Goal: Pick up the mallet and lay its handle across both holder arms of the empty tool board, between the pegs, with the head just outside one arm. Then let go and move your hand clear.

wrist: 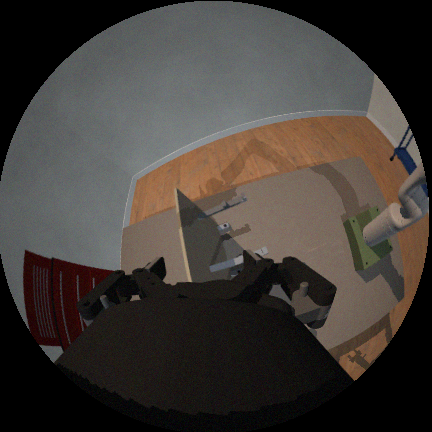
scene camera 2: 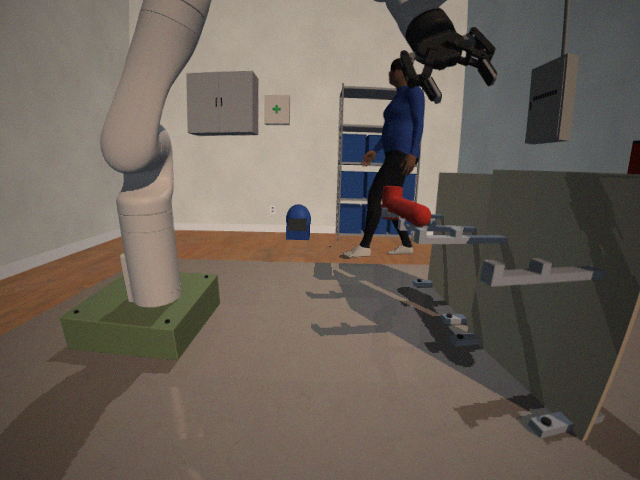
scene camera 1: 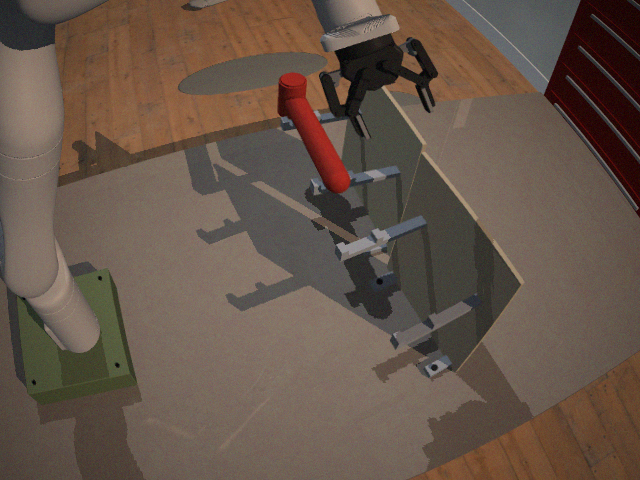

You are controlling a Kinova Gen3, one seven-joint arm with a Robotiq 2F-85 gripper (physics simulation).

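Observation:
The red mallet (scene camera 1: 316,142) (scene camera 2: 408,206) lies across both holder arms of the far tool board (scene camera 1: 385,134) (scene camera 2: 460,206), its head just outside the far arm. The empty tool board (scene camera 1: 454,232) (scene camera 2: 547,222) (wrist: 200,235) stands beside it. Its two pegged arms are a nearer arm (scene camera 1: 452,314) (scene camera 2: 560,276) (wrist: 225,206) and a farther arm (scene camera 1: 405,229) (scene camera 2: 454,237) (wrist: 235,262). My gripper (scene camera 1: 397,118) (scene camera 2: 463,88) (wrist: 203,262) is open and empty, above the boards, right of the mallet in scene camera 1. The mallet does not show in the wrist view.
The arm stands on a green base (scene camera 1: 111,320) (scene camera 2: 124,338) (wrist: 357,250) left of the boards. A red drawer cabinet (scene camera 1: 594,77) (wrist: 40,300) stands behind the boards. Clamping feet (scene camera 1: 436,365) (scene camera 2: 550,423) sit at the board bottoms. A person (scene camera 2: 403,118) walks in the background.

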